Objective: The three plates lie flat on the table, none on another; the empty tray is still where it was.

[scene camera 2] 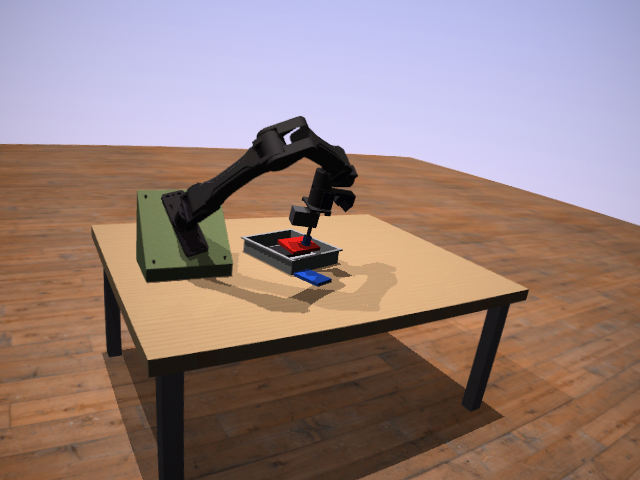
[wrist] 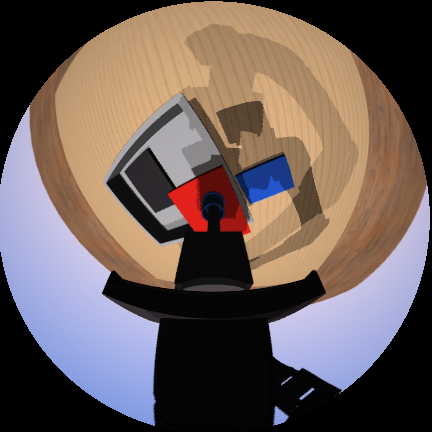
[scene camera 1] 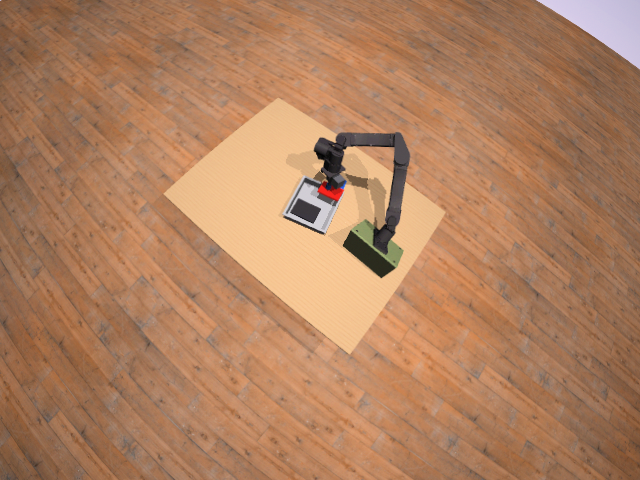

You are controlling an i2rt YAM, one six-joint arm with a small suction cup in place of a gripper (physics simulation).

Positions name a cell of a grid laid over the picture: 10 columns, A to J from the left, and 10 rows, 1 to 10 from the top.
My suction cup (scene camera 2: E5) carries a red plate (wrist: E5); nothing else touches it. A blue plate (wrist: G5) rests on the table.
My suction cup shows as well in the wrist view (wrist: E5).
